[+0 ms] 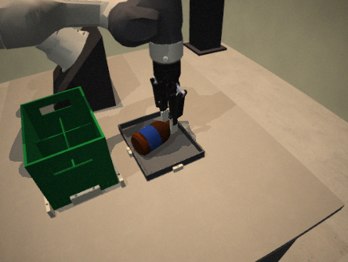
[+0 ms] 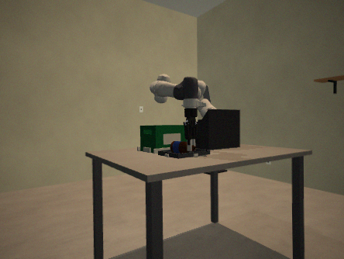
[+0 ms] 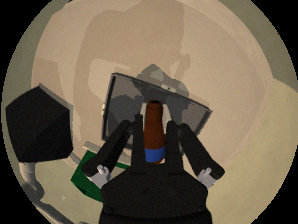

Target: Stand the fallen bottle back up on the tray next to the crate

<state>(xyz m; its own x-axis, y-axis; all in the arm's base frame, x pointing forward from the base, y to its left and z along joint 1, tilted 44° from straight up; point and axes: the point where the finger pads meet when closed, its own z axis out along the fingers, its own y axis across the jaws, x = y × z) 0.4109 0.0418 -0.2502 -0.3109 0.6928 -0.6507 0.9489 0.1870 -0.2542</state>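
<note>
Right now my hand is 5 cm to the left of the bottle, 2 cm short of it and 2 cm above it. Also, from my hand: green crate (31 cm to the right, 2 cm behind, 2 cm above); then dark tray (5 cm to the right, 5 cm below, 2 cm ahead).
</note>
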